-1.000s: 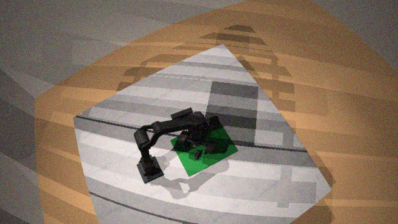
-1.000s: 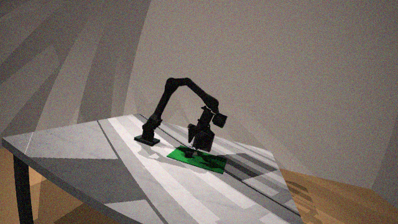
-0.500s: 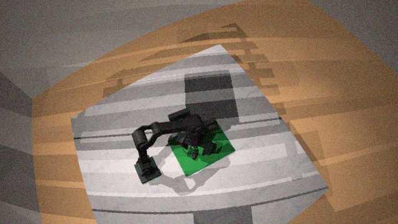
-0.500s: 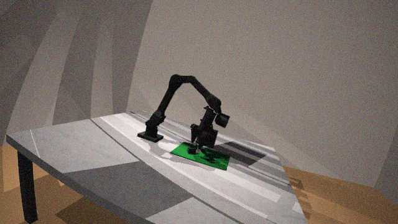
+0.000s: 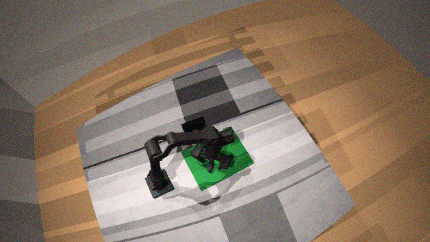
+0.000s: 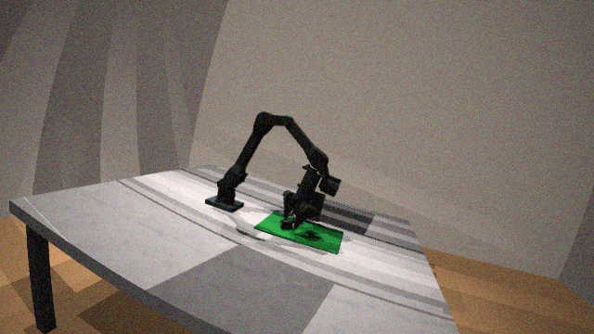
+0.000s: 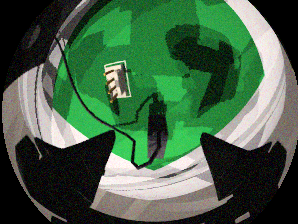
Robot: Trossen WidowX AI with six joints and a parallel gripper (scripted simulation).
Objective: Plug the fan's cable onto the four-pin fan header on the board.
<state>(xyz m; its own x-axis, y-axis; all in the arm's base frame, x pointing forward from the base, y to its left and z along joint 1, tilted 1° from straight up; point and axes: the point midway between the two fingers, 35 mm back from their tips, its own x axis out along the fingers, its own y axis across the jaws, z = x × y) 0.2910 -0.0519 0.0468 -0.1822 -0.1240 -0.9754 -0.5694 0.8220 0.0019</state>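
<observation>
Right now the dark plug is 1 cm below my gripper tip and 1 cm behind it. From my gripper tip the other things lie so: black fan: 21 cm to the left, 3 cm ahead, 3 cm above; green board: 5 cm ahead, 4 cm below, 3 cm to the left.
</observation>
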